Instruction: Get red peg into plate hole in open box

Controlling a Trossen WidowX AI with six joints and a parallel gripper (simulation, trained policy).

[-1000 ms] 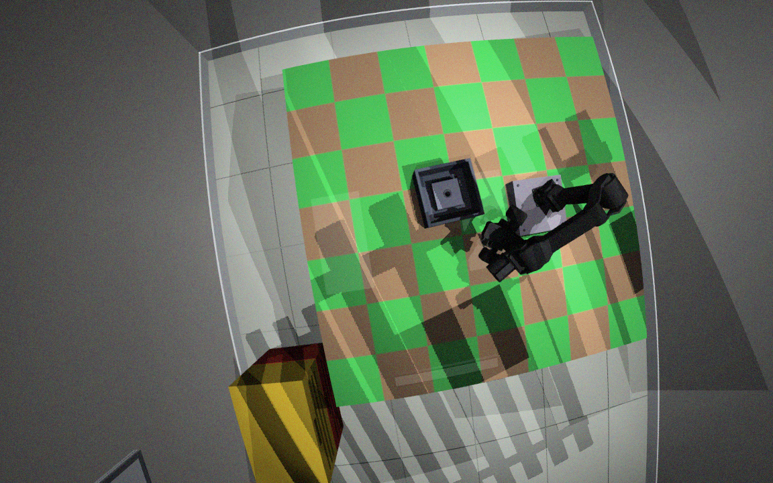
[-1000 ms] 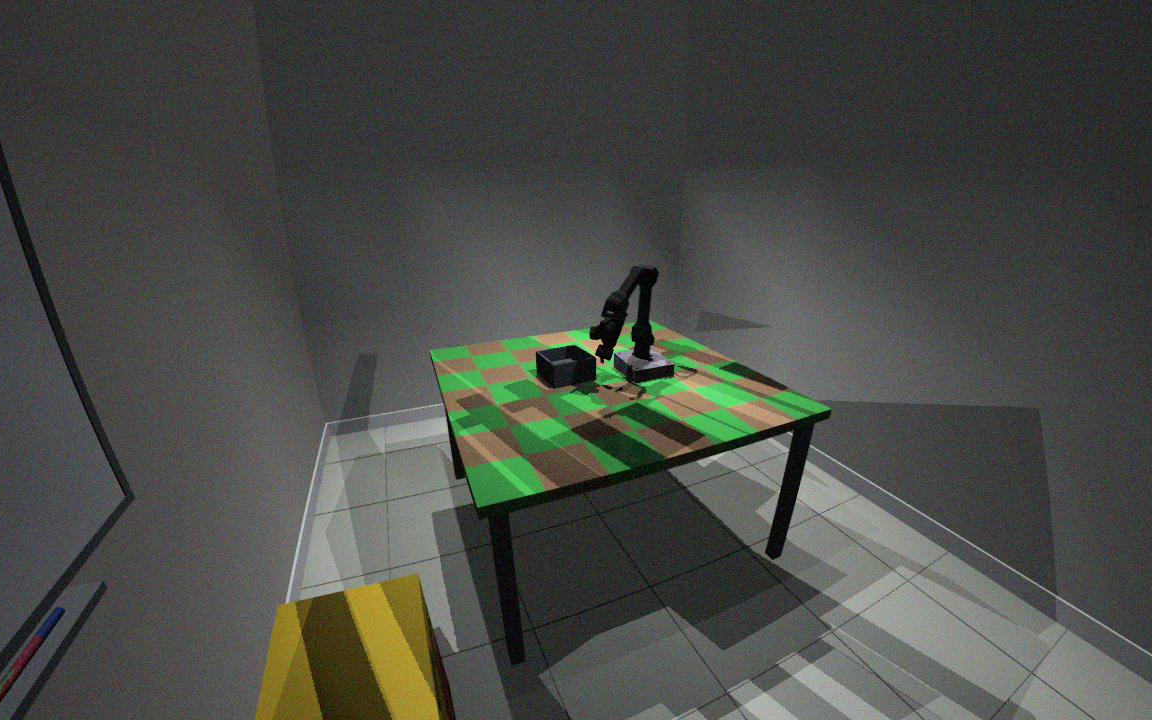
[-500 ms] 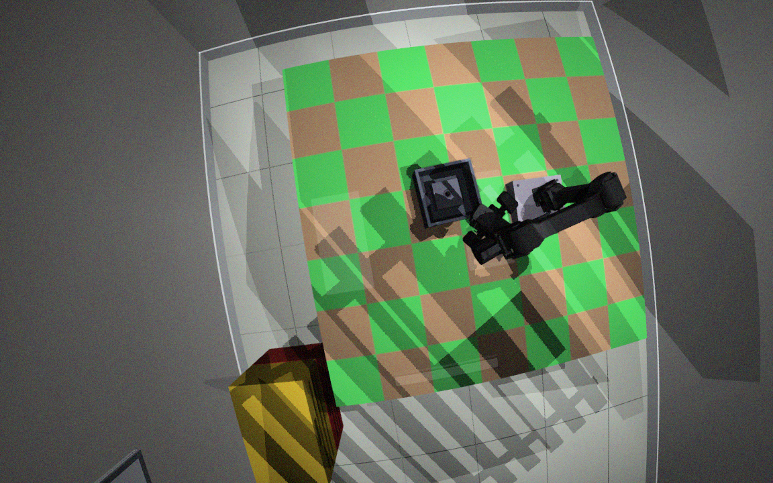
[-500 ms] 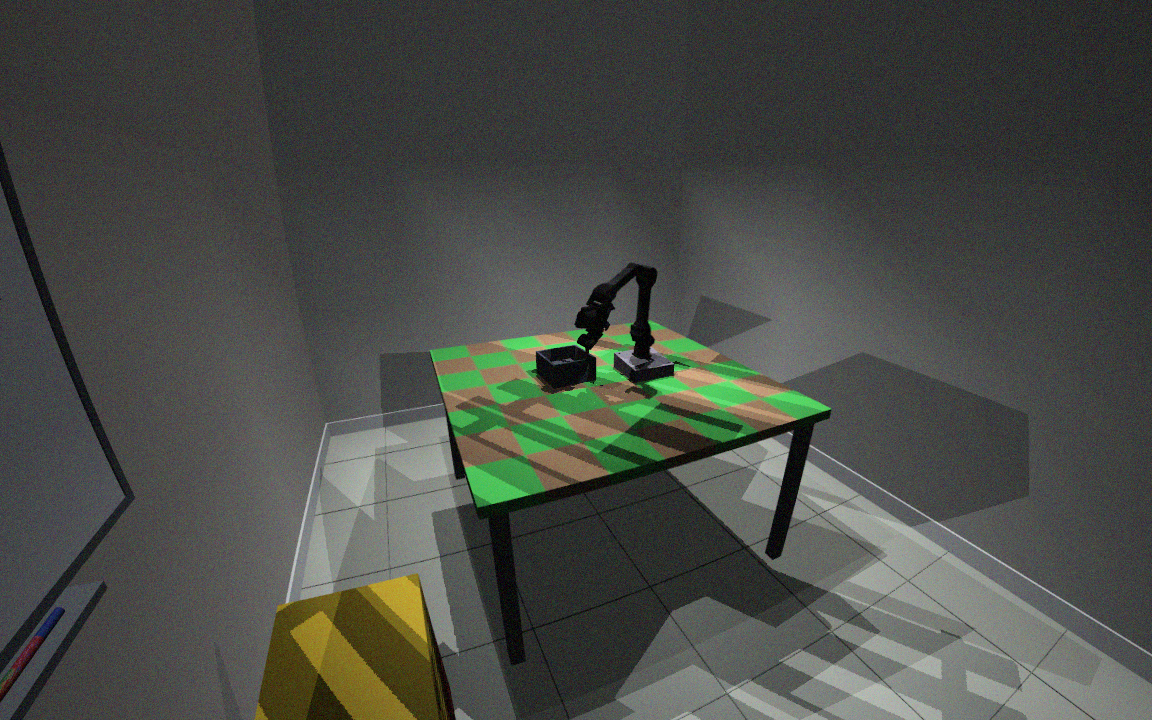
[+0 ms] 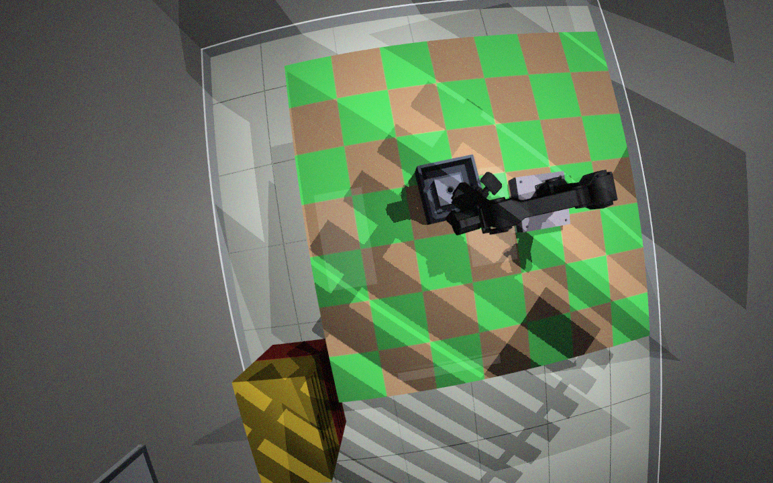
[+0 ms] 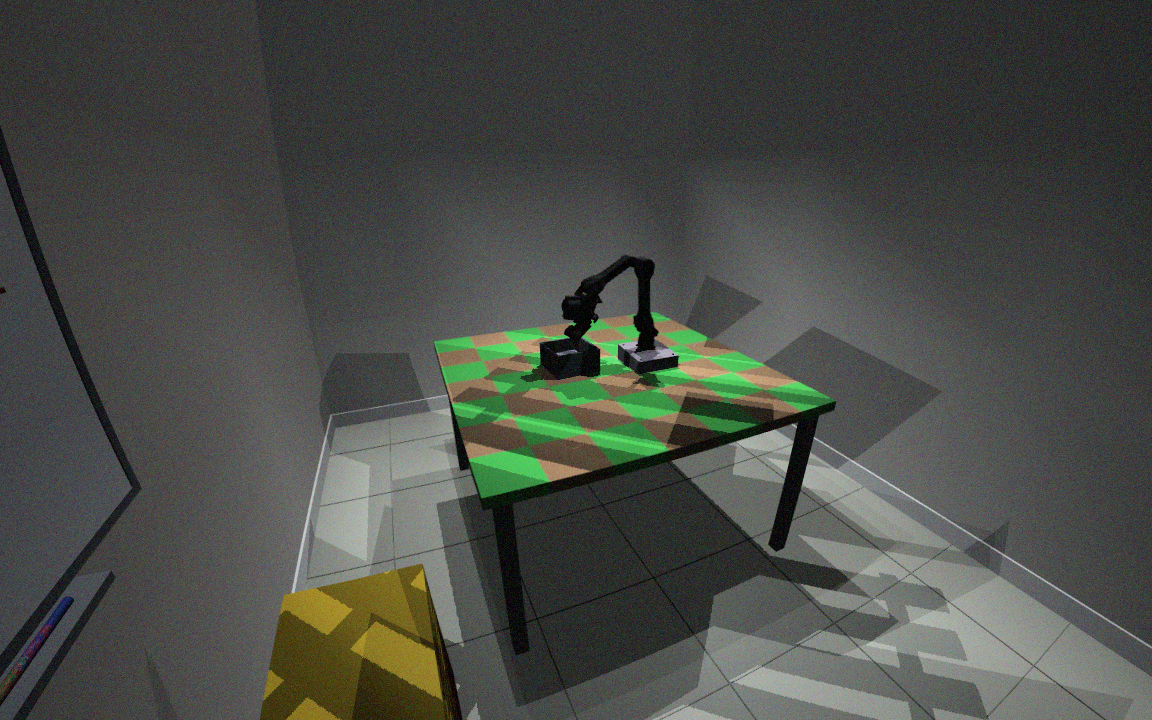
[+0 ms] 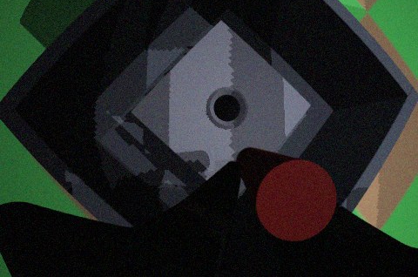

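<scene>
The red peg is 2 cm above my gripper tip. Round my gripper tip: grey plate: 2 cm ahead, 3 cm to the right, 8 cm below; then dark box: 2 cm ahead, 3 cm to the right, 10 cm below.
</scene>
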